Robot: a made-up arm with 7 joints.
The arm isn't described. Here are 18 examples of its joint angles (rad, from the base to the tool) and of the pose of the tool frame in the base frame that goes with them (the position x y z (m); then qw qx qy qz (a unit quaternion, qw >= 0)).
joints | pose
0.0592 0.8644 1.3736 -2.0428 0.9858 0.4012 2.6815 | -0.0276 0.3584 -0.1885 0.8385 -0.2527 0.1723 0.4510
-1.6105 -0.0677 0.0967 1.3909 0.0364 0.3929 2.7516 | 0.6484 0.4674 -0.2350 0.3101 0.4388 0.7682 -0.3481
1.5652 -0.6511 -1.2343 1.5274 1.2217 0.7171 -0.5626 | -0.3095 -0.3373 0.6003 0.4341 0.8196 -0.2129 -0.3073
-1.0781 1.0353 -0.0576 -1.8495 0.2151 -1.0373 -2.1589 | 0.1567 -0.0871 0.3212 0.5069 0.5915 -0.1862 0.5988
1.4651 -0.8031 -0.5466 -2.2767 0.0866 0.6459 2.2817 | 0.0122 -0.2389 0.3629 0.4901 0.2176 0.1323 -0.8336
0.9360 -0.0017 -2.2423 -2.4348 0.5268 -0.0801 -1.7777 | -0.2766 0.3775 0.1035 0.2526 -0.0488 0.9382 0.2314
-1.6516 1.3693 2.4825 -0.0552 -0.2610 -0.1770 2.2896 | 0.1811 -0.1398 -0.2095 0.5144 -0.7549 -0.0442 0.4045
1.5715 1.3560 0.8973 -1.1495 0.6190 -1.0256 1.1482 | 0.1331 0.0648 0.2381 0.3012 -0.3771 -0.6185 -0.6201
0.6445 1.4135 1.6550 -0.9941 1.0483 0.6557 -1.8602 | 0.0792 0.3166 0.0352 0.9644 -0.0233 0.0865 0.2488
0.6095 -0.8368 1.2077 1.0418 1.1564 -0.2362 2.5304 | -0.4592 -0.1135 0.4991 0.3346 0.7802 -0.5227 -0.0780
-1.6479 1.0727 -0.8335 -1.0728 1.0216 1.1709 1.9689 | 0.1151 0.2966 0.1402 0.0494 0.1360 -0.9358 0.3214
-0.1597 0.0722 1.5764 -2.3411 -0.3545 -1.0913 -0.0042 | 0.3241 0.2451 -0.2950 0.0847 -0.8260 -0.5547 0.0526
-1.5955 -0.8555 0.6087 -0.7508 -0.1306 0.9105 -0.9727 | -0.1496 0.1607 -0.2769 0.5274 -0.3236 0.2825 0.7330
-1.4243 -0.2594 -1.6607 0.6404 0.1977 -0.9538 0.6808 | 0.8413 0.0047 -0.1538 0.2440 0.8748 0.4177 0.0261
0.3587 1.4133 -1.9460 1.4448 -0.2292 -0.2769 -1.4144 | -0.1142 -0.3759 -0.0838 0.4006 0.7787 -0.2779 0.3948
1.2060 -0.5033 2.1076 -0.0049 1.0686 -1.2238 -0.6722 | 0.1568 -0.2484 0.2175 0.4126 0.7074 0.3493 -0.4554
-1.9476 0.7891 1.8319 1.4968 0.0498 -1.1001 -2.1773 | -0.1055 0.0865 0.4172 0.6786 0.6262 -0.2908 0.2509
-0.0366 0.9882 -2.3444 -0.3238 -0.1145 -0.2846 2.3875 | 0.1513 -0.0686 -0.5668 0.3306 -0.6030 -0.3423 0.6402
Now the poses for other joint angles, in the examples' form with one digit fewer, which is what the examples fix.
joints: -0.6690 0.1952 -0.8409 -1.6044 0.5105 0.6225 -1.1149
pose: -0.010 0.478 -0.112 0.829 -0.115 0.216 0.503
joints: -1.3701 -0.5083 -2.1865 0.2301 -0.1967 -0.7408 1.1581
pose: 0.769 -0.076 -0.133 0.497 0.779 0.357 -0.138
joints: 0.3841 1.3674 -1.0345 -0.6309 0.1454 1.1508 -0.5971
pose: 0.561 0.140 -0.408 0.652 0.267 0.671 -0.233
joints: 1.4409 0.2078 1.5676 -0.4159 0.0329 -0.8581 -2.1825
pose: 0.254 0.046 0.021 0.091 -0.821 -0.545 0.144
